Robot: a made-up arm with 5 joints.
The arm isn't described. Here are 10 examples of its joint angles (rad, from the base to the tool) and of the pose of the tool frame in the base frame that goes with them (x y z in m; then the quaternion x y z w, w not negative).
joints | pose
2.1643 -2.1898 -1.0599 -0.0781 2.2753 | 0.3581 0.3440 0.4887 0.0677 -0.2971 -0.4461 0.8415
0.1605 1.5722 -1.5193 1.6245 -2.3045 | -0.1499 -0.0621 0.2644 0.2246 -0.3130 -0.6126 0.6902
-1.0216 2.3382 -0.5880 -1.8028 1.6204 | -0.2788 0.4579 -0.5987 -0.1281 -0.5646 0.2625 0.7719
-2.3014 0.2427 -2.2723 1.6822 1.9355 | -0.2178 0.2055 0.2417 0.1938 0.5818 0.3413 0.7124
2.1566 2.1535 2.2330 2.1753 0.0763 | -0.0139 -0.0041 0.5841 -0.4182 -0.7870 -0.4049 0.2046
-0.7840 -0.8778 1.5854 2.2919 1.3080 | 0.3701 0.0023 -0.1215 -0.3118 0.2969 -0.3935 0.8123
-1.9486 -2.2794 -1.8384 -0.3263 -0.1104 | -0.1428 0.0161 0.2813 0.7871 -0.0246 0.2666 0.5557
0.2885 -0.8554 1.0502 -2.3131 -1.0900 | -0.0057 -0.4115 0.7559 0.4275 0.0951 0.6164 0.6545
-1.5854 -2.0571 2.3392 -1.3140 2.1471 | -0.0321 0.3344 -0.2895 0.5886 -0.5166 0.5221 0.3377
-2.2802 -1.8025 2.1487 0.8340 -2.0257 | 0.6829 0.1876 0.1222 0.4150 0.5953 -0.6143 0.3099
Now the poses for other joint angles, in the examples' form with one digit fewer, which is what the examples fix.
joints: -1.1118 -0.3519 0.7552 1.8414 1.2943
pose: 0.362 -0.403 0.221 0.330 0.255 -0.703 0.576
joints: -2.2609 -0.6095 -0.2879 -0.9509 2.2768
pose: 0.112 -0.042 -0.530 -0.625 -0.146 -0.451 0.620
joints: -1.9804 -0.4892 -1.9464 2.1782 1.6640
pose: -0.345 -0.138 -0.014 -0.188 0.200 0.702 0.657
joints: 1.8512 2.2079 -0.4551 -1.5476 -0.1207
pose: 0.167 -0.529 0.726 0.516 0.324 -0.636 0.473
